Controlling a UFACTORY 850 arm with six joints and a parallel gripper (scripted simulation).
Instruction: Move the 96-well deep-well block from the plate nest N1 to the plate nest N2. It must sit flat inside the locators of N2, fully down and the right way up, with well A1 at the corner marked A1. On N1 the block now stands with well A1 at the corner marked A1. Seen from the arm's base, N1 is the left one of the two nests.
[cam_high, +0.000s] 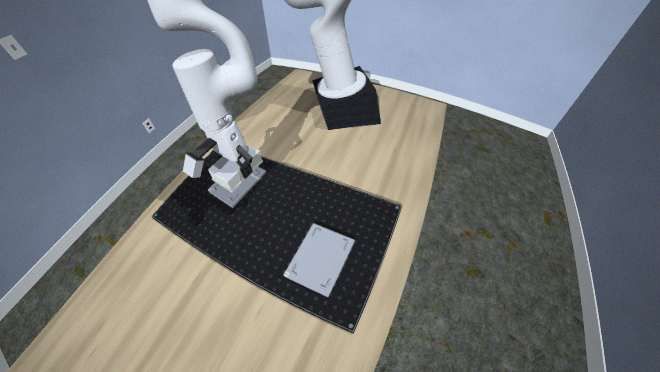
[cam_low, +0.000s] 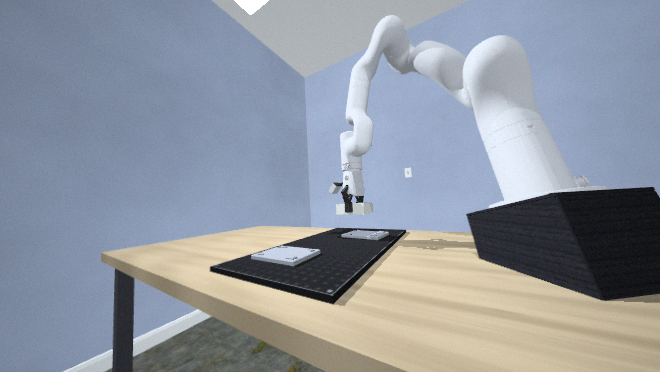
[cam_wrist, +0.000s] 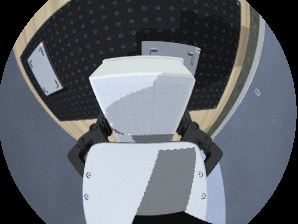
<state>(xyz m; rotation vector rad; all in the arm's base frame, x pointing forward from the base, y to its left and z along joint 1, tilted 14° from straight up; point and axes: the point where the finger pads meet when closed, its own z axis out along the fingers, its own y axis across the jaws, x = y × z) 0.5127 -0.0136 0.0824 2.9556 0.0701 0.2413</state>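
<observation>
Now: the plate nest N2 11 cm below my hand, 6 cm to the right of it and 1 cm behind it. From my hand the other things lie so: plate nest N1: 31 cm to the left, 11 cm below, 5 cm ahead; then white deep-well block: right at my hand.
</observation>
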